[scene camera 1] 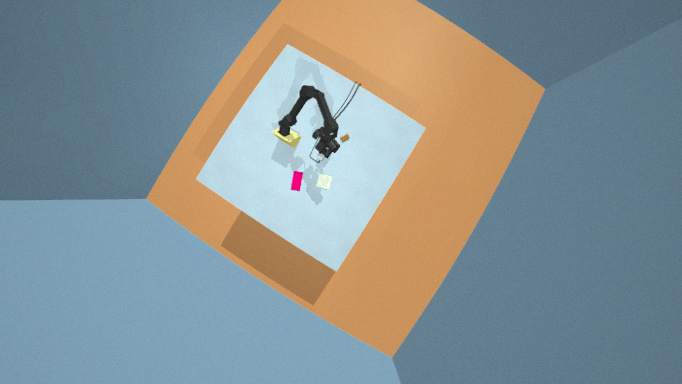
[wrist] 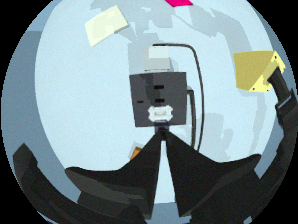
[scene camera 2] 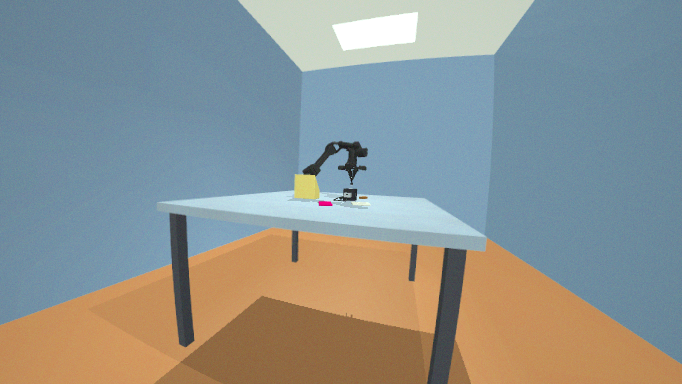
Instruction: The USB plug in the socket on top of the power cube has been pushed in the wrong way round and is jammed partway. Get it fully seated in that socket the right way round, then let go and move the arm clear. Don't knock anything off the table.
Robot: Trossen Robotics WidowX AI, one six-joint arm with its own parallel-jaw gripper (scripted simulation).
My gripper carries a USB plug. Further things: a cream pad and a black power cube.
